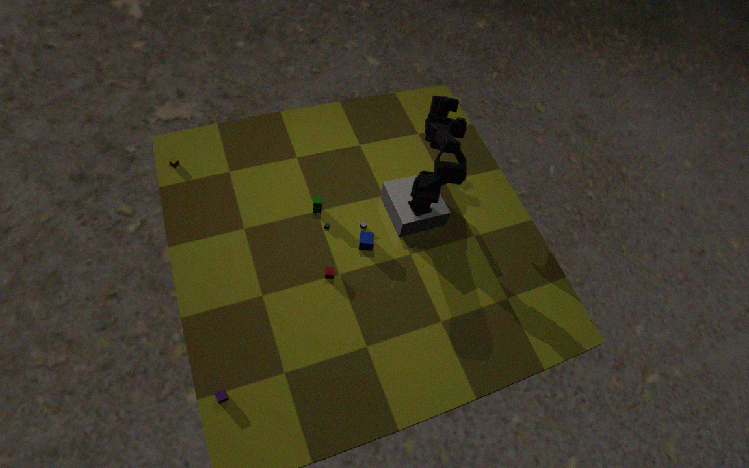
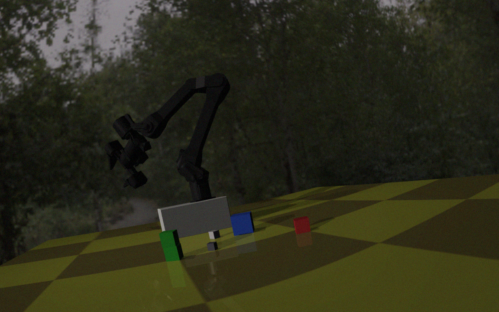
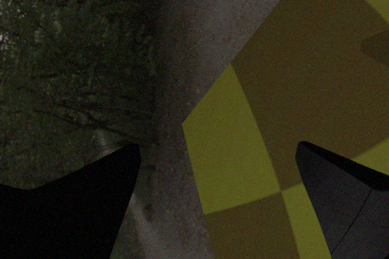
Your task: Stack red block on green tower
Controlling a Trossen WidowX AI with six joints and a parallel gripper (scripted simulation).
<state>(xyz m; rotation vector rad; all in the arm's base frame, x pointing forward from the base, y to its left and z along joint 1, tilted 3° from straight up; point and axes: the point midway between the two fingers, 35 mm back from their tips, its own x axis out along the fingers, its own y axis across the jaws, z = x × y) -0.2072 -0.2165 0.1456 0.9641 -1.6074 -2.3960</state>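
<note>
The red block is 62 cm ahead of my gripper tip, 31 cm to the left of it and 19 cm below it. Round my gripper tip: white cube: 43 cm ahead, 19 cm to the left, 19 cm below; blue cube: 45 cm ahead, 25 cm to the left, 18 cm below; grey cube: 55 cm ahead, 19 cm below, 14 cm to the left.
</note>
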